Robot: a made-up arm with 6 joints. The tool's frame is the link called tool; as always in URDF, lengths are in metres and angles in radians. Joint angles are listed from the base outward.
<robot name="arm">
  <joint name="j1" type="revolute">
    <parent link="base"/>
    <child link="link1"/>
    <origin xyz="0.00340 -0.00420 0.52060" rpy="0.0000 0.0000 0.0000"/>
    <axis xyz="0 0 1"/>
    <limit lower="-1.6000" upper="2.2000"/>
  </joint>
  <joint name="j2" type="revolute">
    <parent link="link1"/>
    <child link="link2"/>
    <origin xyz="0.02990 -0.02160 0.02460" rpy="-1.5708 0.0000 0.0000"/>
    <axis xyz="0 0 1"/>
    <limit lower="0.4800" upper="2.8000"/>
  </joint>
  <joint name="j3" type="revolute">
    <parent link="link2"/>
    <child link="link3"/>
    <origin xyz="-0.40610 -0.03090 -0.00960" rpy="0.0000 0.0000 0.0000"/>
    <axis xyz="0 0 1"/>
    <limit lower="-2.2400" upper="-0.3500"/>
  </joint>
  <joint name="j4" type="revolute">
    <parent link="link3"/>
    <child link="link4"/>
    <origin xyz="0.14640 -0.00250 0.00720" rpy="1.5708 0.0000 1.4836"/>
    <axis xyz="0 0 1"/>
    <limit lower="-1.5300" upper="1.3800"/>
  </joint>
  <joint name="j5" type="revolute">
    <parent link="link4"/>
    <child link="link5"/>
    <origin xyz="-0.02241 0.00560 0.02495" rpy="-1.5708 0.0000 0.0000"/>
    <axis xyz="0 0 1"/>
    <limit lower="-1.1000" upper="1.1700"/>
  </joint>
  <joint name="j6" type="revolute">
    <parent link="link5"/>
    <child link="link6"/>
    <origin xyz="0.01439 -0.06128 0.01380" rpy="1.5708 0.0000 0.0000"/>
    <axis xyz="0 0 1"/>
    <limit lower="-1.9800" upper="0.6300"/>
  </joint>
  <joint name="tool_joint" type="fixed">
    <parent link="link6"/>
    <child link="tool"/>
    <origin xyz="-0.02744 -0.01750 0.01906" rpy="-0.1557 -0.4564 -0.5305"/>
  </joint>
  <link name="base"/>
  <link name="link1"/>
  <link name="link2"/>
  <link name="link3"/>
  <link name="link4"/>
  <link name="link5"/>
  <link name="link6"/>
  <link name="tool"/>
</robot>
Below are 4 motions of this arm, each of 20 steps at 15 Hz.
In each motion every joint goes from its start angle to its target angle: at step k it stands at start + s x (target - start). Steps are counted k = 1, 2, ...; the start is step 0. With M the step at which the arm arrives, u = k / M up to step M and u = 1 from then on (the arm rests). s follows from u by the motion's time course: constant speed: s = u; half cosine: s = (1 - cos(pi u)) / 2; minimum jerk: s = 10 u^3 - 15 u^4 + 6 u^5.
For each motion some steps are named. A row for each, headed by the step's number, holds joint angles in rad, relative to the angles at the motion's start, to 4 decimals.
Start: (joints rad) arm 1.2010 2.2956 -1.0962 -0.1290 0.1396 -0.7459
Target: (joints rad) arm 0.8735 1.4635 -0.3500 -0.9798 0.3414 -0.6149
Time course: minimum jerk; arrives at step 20
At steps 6, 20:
6: -0.0534 -0.1357 0.1217 -0.1387 0.0329 0.0214
20: -0.3275 -0.8321 0.7462 -0.8508 0.2018 0.1310

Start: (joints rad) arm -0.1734 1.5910 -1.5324 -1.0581 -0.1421 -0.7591
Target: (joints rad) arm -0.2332 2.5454 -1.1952 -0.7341 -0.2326 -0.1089
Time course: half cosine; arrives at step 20
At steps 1, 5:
1: -0.0004 0.0059 0.0021 0.0020 -0.0006 0.0040
5: -0.0088 0.1398 0.0494 0.0474 -0.0133 0.0952

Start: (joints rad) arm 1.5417 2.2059 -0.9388 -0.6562 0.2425 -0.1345
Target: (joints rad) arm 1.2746 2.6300 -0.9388 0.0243 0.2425 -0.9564
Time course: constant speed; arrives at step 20
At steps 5, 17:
5: -0.0668 0.1060 0.0000 0.1701 0.0000 -0.2055
17: -0.2270 0.3605 0.0000 0.5784 0.0000 -0.6986

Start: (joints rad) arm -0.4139 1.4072 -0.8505 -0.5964 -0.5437 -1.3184
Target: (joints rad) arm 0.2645 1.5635 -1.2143 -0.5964 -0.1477 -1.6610
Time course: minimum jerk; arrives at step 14
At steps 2, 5, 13, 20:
2: 0.0158 0.0036 -0.0085 0.0000 0.0092 -0.0080
5: 0.1671 0.0385 -0.0896 0.0000 0.0976 -0.0844
13: 0.6762 0.1558 -0.3626 0.0000 0.3947 -0.3415
20: 0.6784 0.1563 -0.3638 0.0000 0.3960 -0.3426

